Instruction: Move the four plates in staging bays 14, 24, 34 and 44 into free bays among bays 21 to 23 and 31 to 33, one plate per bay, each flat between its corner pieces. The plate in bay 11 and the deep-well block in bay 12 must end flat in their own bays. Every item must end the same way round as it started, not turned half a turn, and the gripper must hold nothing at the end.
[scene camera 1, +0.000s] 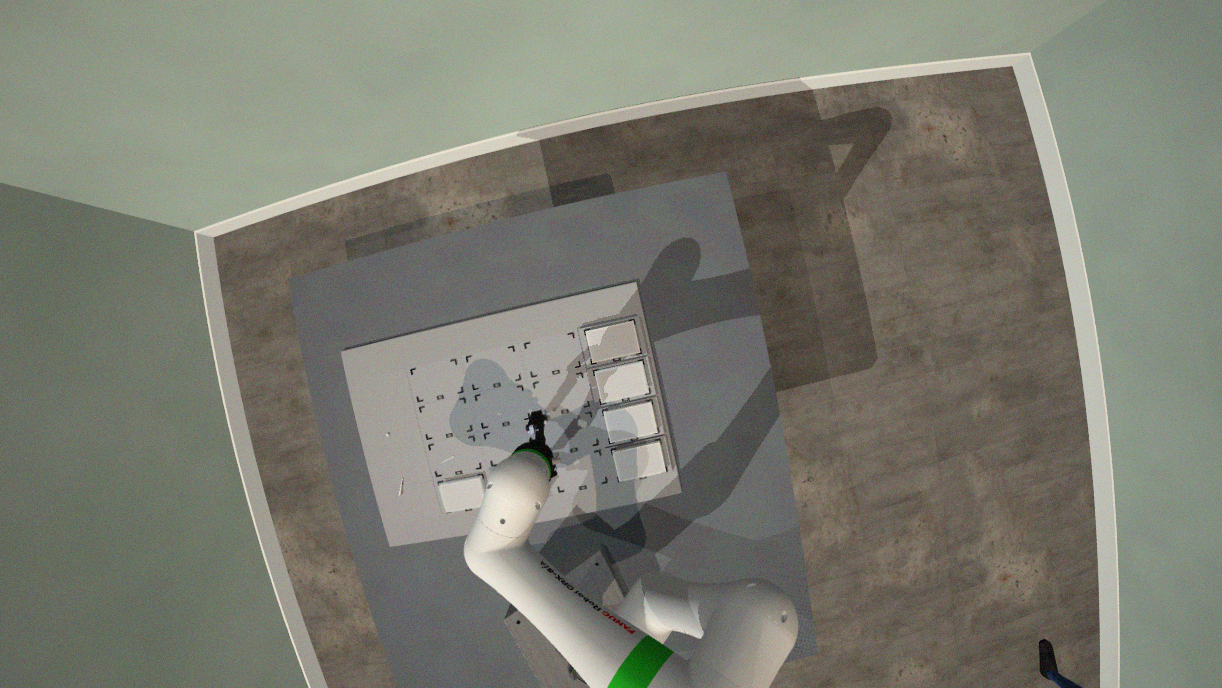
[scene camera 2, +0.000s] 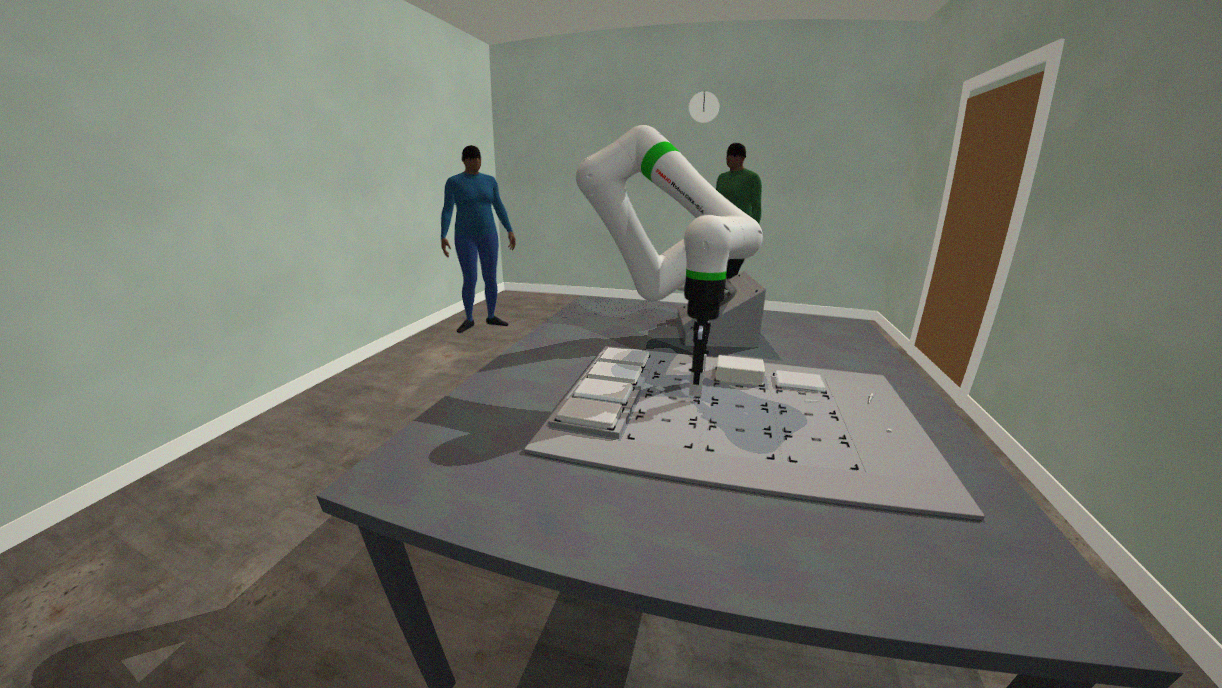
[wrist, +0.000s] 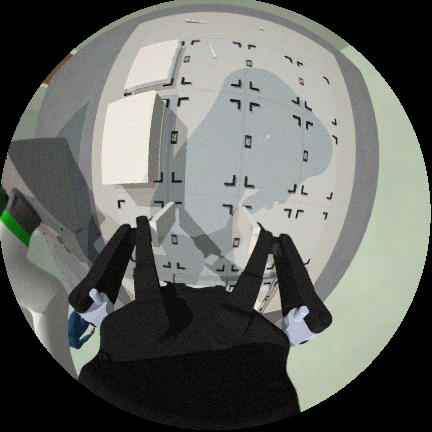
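Note:
Four white plates lie flat in the staging column: bay 14, bay 24, bay 34 and bay 44. The plate in bay 11 lies flat. The taller cream deep-well block sits flat in bay 12; the arm hides it in scene camera 1. My gripper is open and empty, pointing down around bays 23 and 33. Bays 21, 22, 31 and 32 show bare corner pieces.
The pale board lies on the grey table. A small white stick lies near the bay 11 end. A person in blue and one in green stand beyond the table.

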